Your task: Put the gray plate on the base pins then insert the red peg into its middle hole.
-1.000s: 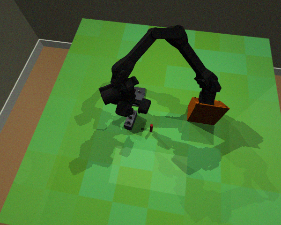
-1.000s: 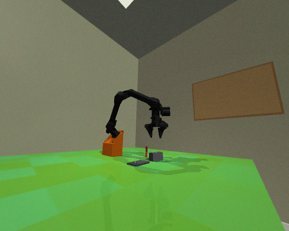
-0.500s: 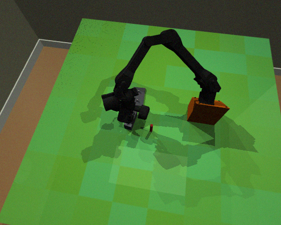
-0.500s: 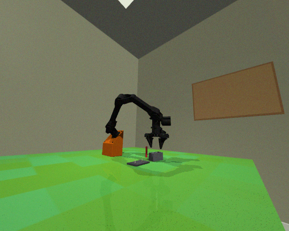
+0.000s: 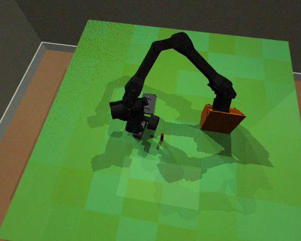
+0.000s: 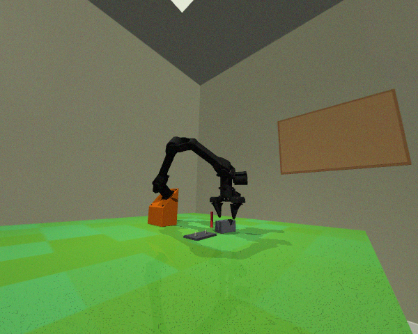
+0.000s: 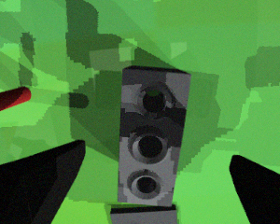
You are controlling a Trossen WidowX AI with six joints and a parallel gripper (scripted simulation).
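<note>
My gripper tip is 2 cm above the gray plate. From my gripper tip the other things lie so: red peg (12 cm behind, 3 cm to the left, 2 cm below).
</note>
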